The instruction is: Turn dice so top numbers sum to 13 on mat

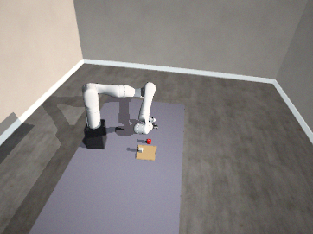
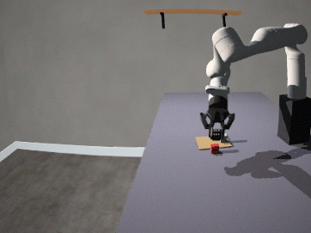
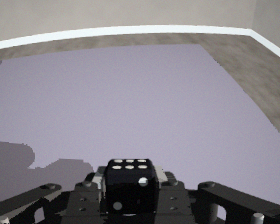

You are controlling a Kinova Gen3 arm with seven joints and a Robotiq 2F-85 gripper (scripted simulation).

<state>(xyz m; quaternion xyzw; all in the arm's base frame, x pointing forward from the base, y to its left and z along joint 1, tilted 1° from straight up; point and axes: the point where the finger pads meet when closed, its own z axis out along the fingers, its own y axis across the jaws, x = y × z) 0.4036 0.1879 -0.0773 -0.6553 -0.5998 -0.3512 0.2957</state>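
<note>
Now: hand 9 cm to the left of the red die and 9 cm above it. The rest, counted from my hand: black die: right at my hand; tan mat: 20 cm to the right, 11 cm below; white die: 5 cm behind, 20 cm to the right, 9 cm below.
</note>
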